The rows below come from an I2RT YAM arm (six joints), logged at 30 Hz.
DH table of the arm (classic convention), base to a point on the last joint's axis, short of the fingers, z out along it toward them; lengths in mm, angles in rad. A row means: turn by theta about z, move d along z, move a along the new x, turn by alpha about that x. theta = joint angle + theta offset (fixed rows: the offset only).
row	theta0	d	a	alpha
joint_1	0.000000	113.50	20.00	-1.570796
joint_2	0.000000	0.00	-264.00	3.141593
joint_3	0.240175	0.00	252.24	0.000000
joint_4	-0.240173	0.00	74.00	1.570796
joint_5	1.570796	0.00	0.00	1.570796
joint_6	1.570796	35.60	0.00	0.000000
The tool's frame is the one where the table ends.
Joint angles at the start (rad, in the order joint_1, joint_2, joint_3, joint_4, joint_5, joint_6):
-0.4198 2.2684 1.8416 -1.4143 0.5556 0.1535
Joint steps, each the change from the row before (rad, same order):
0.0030 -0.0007 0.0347 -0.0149 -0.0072 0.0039
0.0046 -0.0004 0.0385 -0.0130 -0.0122 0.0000
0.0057 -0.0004 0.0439 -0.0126 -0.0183 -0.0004
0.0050 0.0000 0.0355 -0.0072 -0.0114 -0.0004
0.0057 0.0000 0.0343 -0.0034 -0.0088 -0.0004
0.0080 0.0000 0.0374 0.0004 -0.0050 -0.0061
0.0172 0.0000 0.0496 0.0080 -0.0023 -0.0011
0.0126 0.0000 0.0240 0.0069 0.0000 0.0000
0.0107 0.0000 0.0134 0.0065 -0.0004 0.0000
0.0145 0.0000 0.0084 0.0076 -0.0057 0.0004
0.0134 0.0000 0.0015 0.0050 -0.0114 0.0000
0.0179 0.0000 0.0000 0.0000 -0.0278 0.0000
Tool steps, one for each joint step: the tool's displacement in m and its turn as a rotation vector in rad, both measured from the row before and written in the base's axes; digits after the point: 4 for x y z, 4 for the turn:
0.0037 -0.0001 0.0082 -0.0036 -0.0231 -0.0021
0.0045 0.0005 0.0089 0.0004 -0.0285 0.0017
0.0050 0.0010 0.0102 0.0040 -0.0361 0.0023
0.0041 0.0009 0.0082 -0.0007 -0.0303 0.0033
0.0042 0.0012 0.0080 -0.0039 -0.0317 0.0047
0.0050 0.0018 0.0089 -0.0082 -0.0344 0.0128
0.0079 0.0049 0.0120 -0.0189 -0.0539 0.0180
0.0046 0.0041 0.0060 -0.0110 -0.0289 0.0126
0.0034 0.0038 0.0034 -0.0065 -0.0188 0.0107
0.0038 0.0057 0.0020 0.0000 -0.0172 0.0143
0.0028 0.0057 0.0002 0.0087 -0.0098 0.0138
0.0030 0.0083 -0.0004 0.0265 -0.0085 0.0189

